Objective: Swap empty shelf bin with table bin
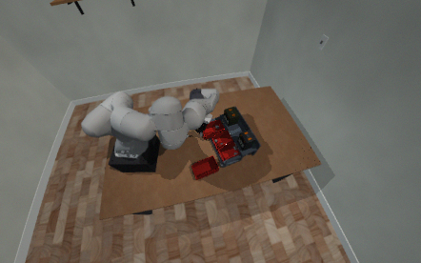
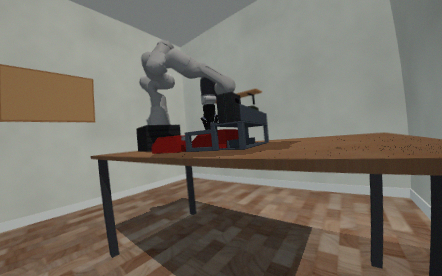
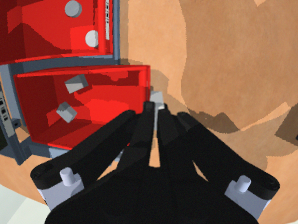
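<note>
Now: hand 10 cm to the left of the grey shelf lip, 9 cm short of it and 5 cm above it. From my hand the other things lie so: black box 30 cm ahead, 16 cm to the right, 11 cm above.
</note>
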